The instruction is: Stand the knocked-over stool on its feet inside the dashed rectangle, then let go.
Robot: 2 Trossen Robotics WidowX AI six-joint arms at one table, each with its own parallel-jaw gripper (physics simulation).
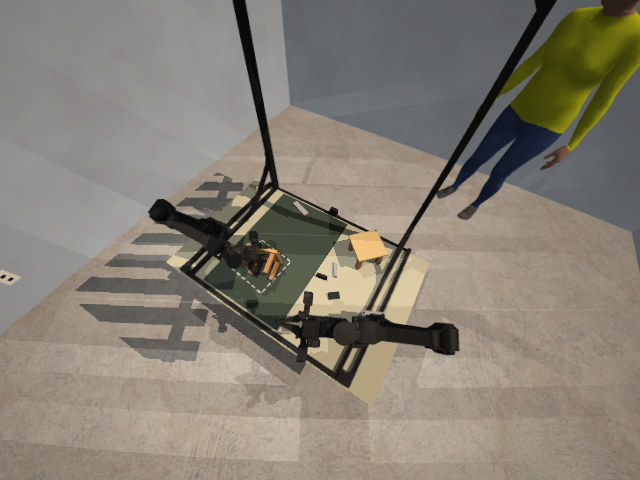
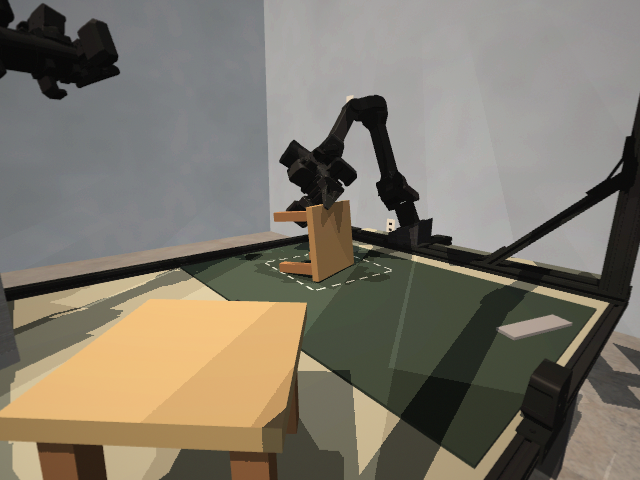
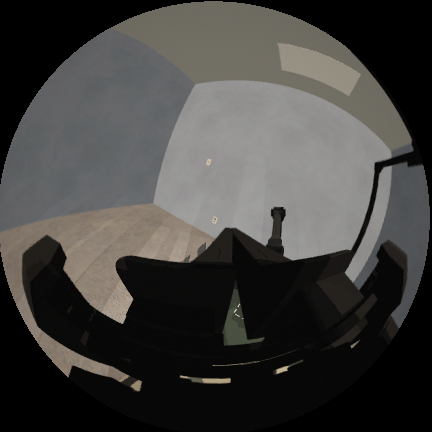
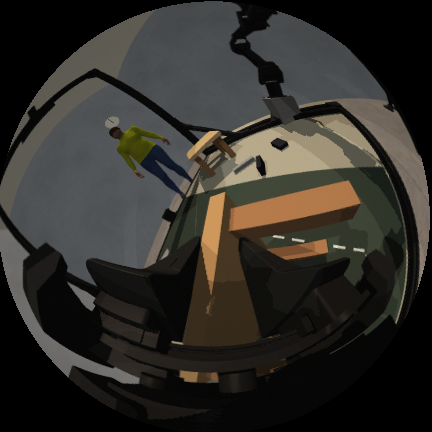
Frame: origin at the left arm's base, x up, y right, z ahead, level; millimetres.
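Seen in the pictures: left gripper, fingertip midpoint: [image 1: 275, 321] [image 2: 118, 71] [image 3: 229, 232]; right gripper, fingertip midpoint: [image 1: 271, 250] [image 2: 320, 213] [image 4: 219, 241]; left arm's base at its link origin: [image 4: 276, 96]; right arm's base at its link origin: [image 1: 216, 229] [image 2: 410, 224].
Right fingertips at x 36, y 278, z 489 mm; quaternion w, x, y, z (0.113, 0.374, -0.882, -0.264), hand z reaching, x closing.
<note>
Pixels of each thing's top centre, then the offset from my right fingertips to it.
- grey slab at its top centre: [image 2: 534, 325] [image 1: 300, 207] dx -134, dy +391, dz -77 mm
- grey bar at its top centre: [image 4: 242, 162] [image 1: 335, 269] dx -130, dy -3, dz -318 mm
The wooden stool [image 1: 270, 262] [image 2: 330, 238] [image 4: 219, 289] lies on its side within the dashed rectangle [image 1: 248, 282] [image 2: 347, 282] [image 4: 298, 240]. Its seat stands nearly on edge, slightly tilted, and its legs point sideways. My right gripper [image 1: 249, 259] [image 2: 328, 202] [image 4: 219, 241] is shut on the upper edge of the stool's seat. My left gripper [image 1: 309, 297] [image 3: 229, 232] is shut and empty. It hangs over the near edge of the table, far from the stool.
A second, upright wooden stool [image 1: 367, 245] [image 2: 190, 357] [image 4: 203, 144] stands at the table's other end. A grey slab [image 1: 300, 208] [image 2: 530, 326], a grey bar [image 1: 334, 270] and two small black blocks [image 1: 333, 295] [image 1: 321, 275] lie around. A person [image 1: 528, 119] stands beyond the black frame [image 1: 256, 95].
</note>
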